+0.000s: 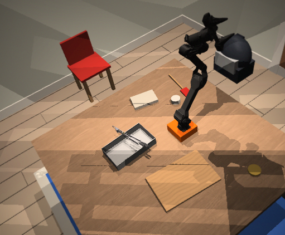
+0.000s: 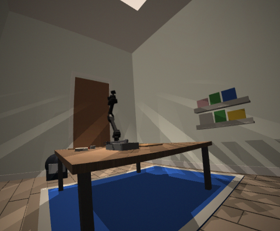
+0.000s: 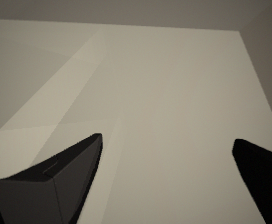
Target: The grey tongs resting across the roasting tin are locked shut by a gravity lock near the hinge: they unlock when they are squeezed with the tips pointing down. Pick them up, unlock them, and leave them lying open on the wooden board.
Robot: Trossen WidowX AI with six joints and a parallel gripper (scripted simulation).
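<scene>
The grey roasting tin is 540 mm ahead of my gripper tip, 280 mm to the right of it and 700 mm below it. Round my gripper tip: yellow disc (110 mm ahead, 340 mm to the left, 720 mm below); wooden board (440 mm ahead, 110 mm to the left, 720 mm below); white cylinder (60 mm ahead, 380 mm to the right, 710 mm below).
</scene>
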